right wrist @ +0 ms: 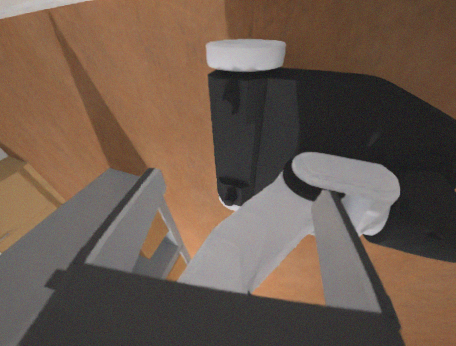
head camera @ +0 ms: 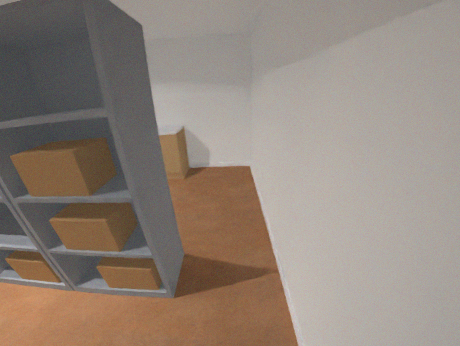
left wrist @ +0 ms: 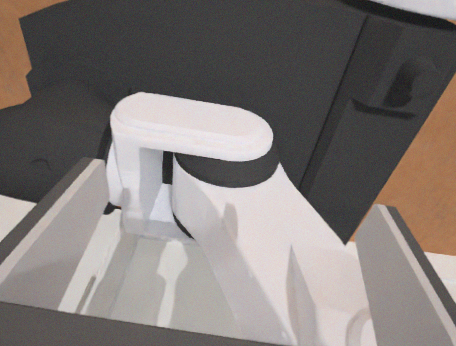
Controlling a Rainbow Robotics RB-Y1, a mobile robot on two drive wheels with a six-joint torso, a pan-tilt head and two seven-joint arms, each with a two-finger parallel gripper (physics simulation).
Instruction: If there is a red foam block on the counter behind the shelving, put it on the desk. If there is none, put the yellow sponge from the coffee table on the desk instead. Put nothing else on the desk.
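Frame: origin at the robot's base, x ahead, y left, z up, level; metres.
Seen in the pictures: left gripper, fingertip midpoint: [left wrist: 237,199]; right gripper, fingertip midpoint: [right wrist: 237,188].
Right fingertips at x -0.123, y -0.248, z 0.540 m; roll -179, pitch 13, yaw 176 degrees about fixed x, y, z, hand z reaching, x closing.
Observation:
A point is followed by its place in that frame.
The grey shelving [head camera: 127,100] {x 0.764, y 0.508, z 1.475 m} stands at the left in the head view. Behind it, part of a light-brown counter [head camera: 175,155] {x 2.744, y 0.987, z 0.491 m} with a pale top shows against the back wall. The rest of the counter is hidden by the shelving. No red foam block shows on the visible part of its top. The desk, the coffee table and the yellow sponge cannot be made out in the views. My left gripper [left wrist: 237,199] {x -0.225, y 0.214, z 0.535 m} is open and empty. My right gripper [right wrist: 237,188] {x -0.123, y -0.248, z 0.541 m} is open and empty, with a grey panel of the shelving [right wrist: 55,230] {x 0.940, y 0.511, z 0.523 m} showing beyond its left finger.
Several brown boxes [head camera: 70,167] {x 0.646, y 0.865, z 1.174 m} sit in the shelving's compartments. A long white wall [head camera: 360,150] {x 0.386, y -0.426, z 1.307 m} runs along the right. A stretch of brown floor [head camera: 225,215] {x 1.704, y 0.104, z 0.001 m} lies between it and the shelving and leads back to the far wall [head camera: 205,85] {x 3.345, y 0.446, z 1.618 m}.

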